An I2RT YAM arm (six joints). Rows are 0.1 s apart.
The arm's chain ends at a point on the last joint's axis. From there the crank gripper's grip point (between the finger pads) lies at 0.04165 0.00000 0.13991 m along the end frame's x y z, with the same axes.
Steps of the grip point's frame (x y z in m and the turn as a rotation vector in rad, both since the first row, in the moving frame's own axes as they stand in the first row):
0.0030, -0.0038, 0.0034, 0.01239, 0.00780, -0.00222
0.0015, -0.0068, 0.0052, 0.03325, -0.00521, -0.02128
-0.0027, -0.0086, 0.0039, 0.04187, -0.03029, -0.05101
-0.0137, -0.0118, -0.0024, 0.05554, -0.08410, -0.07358
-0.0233, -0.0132, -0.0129, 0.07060, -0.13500, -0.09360
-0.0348, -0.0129, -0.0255, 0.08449, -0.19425, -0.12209
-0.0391, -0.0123, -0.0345, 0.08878, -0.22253, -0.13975
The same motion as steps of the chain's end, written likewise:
0.0019, -0.0020, 0.0037, 0.01239, 0.00780, -0.00222
0.0023, -0.0013, 0.0051, 0.03325, -0.00521, -0.02128
0.0018, -0.0007, 0.0029, 0.04187, -0.03029, -0.05101
-0.0014, -0.0013, -0.0051, 0.05554, -0.08410, -0.07358
-0.0035, -0.0002, -0.0167, 0.07060, -0.13500, -0.09360
-0.0061, 0.0025, -0.0302, 0.08449, -0.19425, -0.12209
-0.0061, 0.0040, -0.0394, 0.08878, -0.22253, -0.13975

